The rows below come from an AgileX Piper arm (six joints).
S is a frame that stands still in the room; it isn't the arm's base.
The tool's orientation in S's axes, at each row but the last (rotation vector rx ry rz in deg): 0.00 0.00 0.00; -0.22 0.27 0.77; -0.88 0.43 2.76; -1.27 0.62 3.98; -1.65 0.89 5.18; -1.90 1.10 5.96; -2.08 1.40 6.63; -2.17 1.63 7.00; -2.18 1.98 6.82; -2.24 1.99 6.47; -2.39 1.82 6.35; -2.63 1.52 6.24; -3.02 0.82 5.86
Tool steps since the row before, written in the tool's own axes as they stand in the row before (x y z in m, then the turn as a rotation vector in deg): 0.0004 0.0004 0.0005 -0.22 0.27 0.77; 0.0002 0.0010 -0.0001 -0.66 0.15 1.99; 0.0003 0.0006 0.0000 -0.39 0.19 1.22; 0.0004 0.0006 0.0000 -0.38 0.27 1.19; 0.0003 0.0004 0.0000 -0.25 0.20 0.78; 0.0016 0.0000 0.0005 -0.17 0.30 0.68; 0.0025 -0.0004 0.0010 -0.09 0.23 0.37; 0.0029 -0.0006 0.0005 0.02 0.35 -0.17; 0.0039 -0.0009 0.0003 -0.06 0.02 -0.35; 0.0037 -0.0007 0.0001 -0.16 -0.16 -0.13; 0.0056 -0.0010 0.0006 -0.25 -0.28 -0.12; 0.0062 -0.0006 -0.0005 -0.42 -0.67 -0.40; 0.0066 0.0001 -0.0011 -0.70 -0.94 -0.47
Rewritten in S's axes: 0.0004 0.0004 0.0005 -0.22 0.27 0.77; 0.0002 0.0010 -0.0001 -0.65 0.15 1.99; 0.0003 0.0006 0.0000 -0.39 0.19 1.22; 0.0004 0.0006 0.0000 -0.39 0.27 1.19; 0.0003 0.0004 0.0000 -0.26 0.20 0.78; 0.0016 0.0002 0.0005 -0.19 0.30 0.67; 0.0026 -0.0001 0.0009 -0.11 0.23 0.36; 0.0030 -0.0002 0.0004 -0.03 0.34 -0.18; 0.0040 -0.0004 0.0002 -0.07 0.00 -0.35; 0.0038 -0.0003 0.0000 -0.14 -0.18 -0.12; 0.0057 -0.0004 0.0004 -0.22 -0.31 -0.10; 0.0062 0.0001 -0.0007 -0.35 -0.73 -0.36; 0.0065 0.0007 -0.0012 -0.61 -1.03 -0.41
